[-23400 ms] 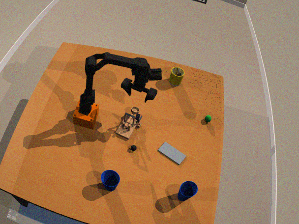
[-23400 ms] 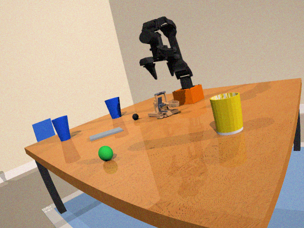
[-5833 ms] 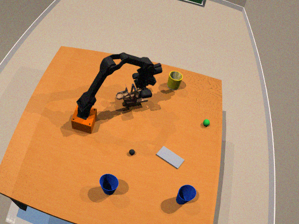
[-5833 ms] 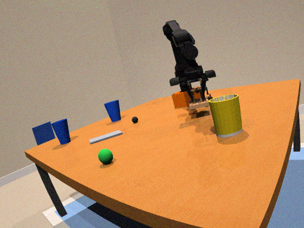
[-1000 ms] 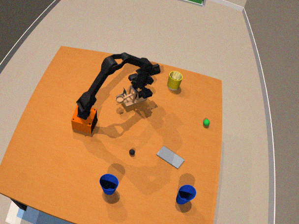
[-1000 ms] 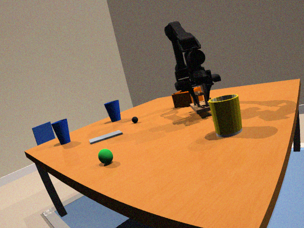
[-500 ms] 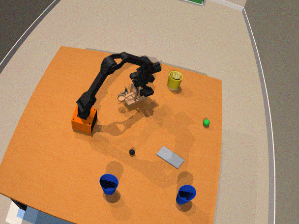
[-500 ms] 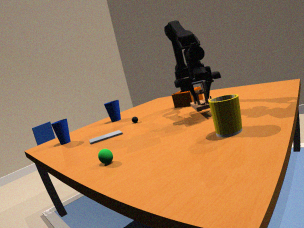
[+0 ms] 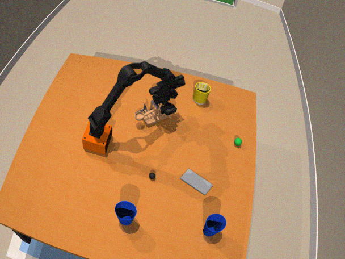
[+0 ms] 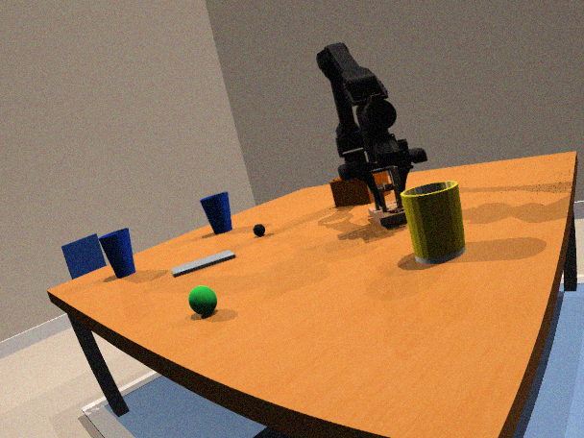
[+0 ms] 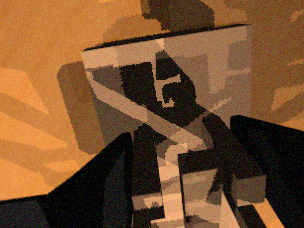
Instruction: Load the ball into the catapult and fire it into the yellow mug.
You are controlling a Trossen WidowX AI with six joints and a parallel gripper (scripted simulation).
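Right now my gripper tip is 38 cm to the left of the small black ball, 8 cm short of it and 2 cm above it. Round my gripper tip: wooden catapult: 6 cm behind, 5 cm to the right, 2 cm above; flat grey slab: 33 cm to the right, 29 cm ahead, 4 cm below; yellow mug: 21 cm to the left, 18 cm ahead, 1 cm below.
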